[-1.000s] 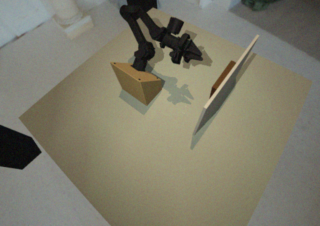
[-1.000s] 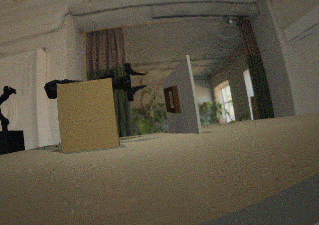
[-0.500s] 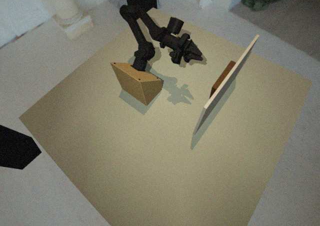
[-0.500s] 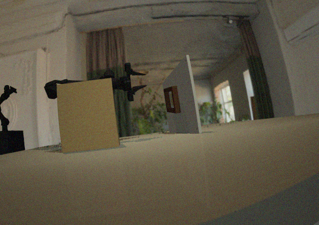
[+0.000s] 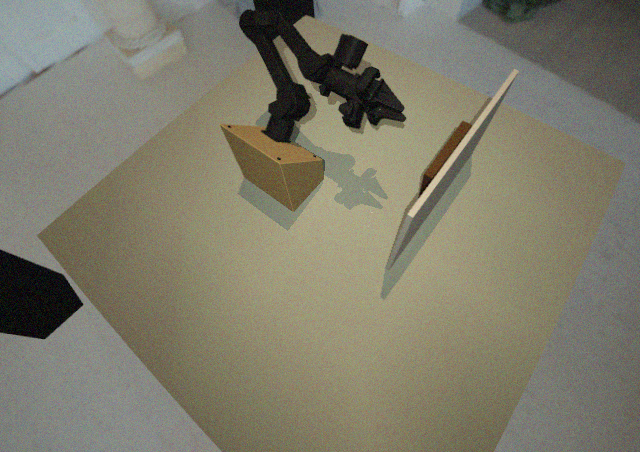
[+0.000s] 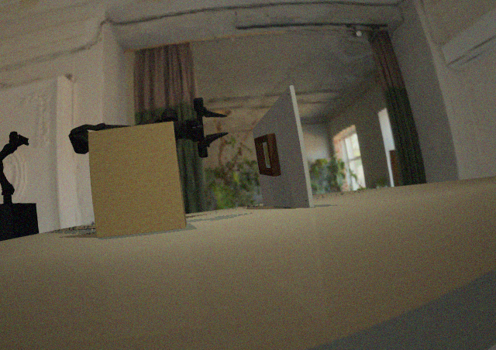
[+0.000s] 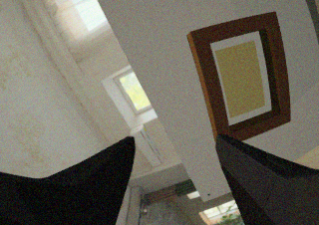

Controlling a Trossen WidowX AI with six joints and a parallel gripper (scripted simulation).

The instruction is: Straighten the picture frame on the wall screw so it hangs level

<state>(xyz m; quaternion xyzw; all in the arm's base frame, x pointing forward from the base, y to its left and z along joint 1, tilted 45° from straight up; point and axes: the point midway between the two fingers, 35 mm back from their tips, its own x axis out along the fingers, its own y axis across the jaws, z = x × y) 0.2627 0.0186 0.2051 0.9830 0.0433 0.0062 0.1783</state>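
My gripper tip is 13 cm short of the brown picture frame, 3 cm to the right of it and 11 cm above it. The rest, counted from my gripper tip: white wall panel: 14 cm ahead, 2 cm to the left, 13 cm below.
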